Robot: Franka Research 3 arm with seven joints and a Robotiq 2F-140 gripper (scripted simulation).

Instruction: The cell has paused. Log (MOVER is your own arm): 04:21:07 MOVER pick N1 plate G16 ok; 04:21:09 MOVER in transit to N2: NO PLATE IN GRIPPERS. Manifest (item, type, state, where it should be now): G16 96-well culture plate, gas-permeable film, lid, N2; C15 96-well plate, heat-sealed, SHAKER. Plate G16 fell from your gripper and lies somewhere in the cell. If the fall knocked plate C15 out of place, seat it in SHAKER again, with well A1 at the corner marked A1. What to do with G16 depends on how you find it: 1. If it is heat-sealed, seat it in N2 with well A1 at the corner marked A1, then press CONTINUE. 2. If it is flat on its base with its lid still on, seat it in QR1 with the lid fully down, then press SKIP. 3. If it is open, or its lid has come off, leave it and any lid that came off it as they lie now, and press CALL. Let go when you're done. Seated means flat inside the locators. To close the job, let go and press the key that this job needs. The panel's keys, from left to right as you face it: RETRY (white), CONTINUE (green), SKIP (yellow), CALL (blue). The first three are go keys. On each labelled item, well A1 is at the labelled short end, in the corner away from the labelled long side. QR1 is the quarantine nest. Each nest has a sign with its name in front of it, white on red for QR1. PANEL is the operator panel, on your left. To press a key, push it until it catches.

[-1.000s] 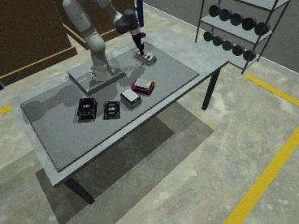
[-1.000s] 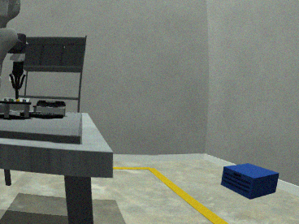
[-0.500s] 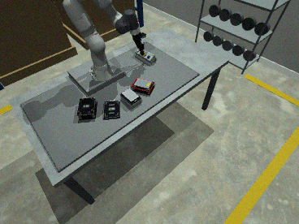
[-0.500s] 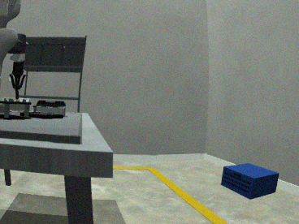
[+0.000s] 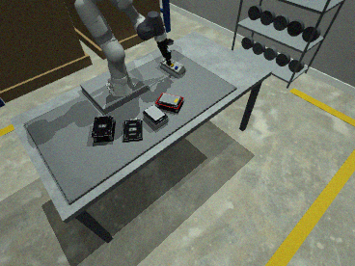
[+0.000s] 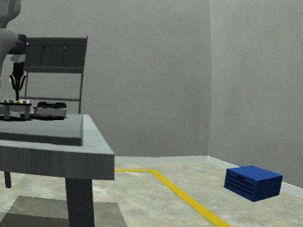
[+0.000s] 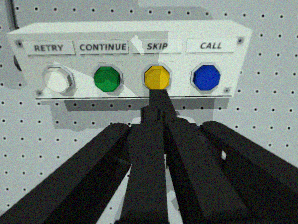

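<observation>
My gripper is now 40 mm above the yellow SKIP key and 30 mm to the right of it. The rest, counted from my hand: green CONTINUE key 50 mm behind, 40 mm below, 30 mm to the left; then white RETRY key 100 mm behind, 40 mm below, 30 mm to the left; then blue CALL key 50 mm ahead, 40 mm below, 30 mm to the left.
</observation>
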